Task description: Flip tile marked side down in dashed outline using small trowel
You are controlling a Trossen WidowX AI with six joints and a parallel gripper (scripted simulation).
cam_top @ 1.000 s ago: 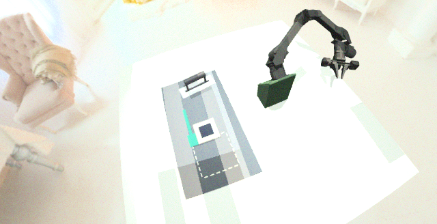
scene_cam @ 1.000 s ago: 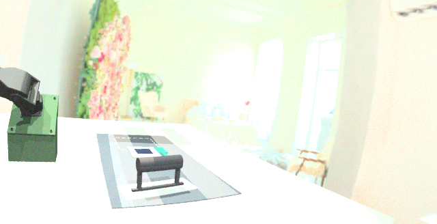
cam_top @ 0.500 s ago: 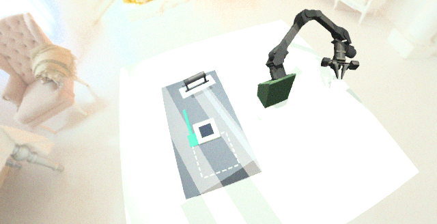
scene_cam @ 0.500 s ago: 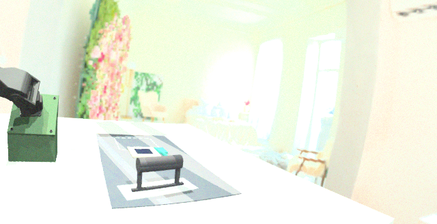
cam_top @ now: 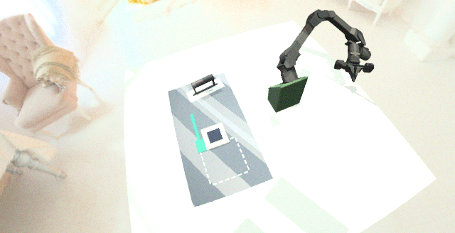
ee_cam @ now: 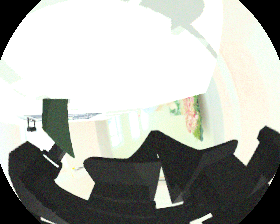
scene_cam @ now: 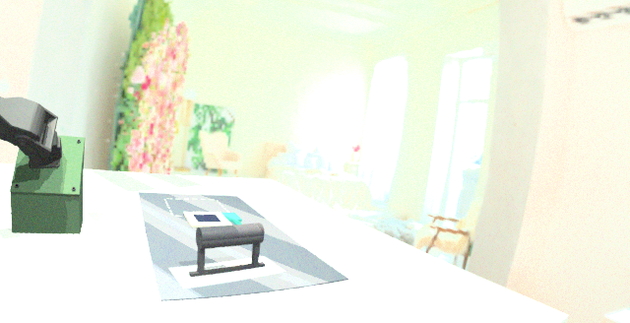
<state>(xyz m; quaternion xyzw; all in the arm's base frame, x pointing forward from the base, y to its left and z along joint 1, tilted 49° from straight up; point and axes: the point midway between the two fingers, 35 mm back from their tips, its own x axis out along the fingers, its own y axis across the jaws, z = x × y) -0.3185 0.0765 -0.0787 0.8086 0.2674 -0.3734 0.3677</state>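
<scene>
The trowel is 650 mm ahead of my gripper tip, 410 mm to the right of it and 80 mm below it. Also, from my gripper tip: teal l-shaped strip: 760 mm ahead, 170 mm to the right, 110 mm below; tile: 690 mm ahead, 130 mm to the right, 110 mm below; grey mat: 690 mm ahead, 180 mm to the right, 140 mm below.
</scene>
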